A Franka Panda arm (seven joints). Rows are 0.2 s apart.
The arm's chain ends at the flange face. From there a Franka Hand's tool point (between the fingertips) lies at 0.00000 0.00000 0.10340 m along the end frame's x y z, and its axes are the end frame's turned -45 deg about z.
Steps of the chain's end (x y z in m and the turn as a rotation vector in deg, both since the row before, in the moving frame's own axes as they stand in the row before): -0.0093, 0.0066, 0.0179, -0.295, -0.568, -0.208; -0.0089, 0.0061, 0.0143, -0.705, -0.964, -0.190
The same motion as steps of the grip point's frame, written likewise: -0.0123, -0.0023, 0.0179, 0.193, -0.610, -0.208; -0.0127, -0.0023, 0.0143, 0.183, -1.180, -0.190
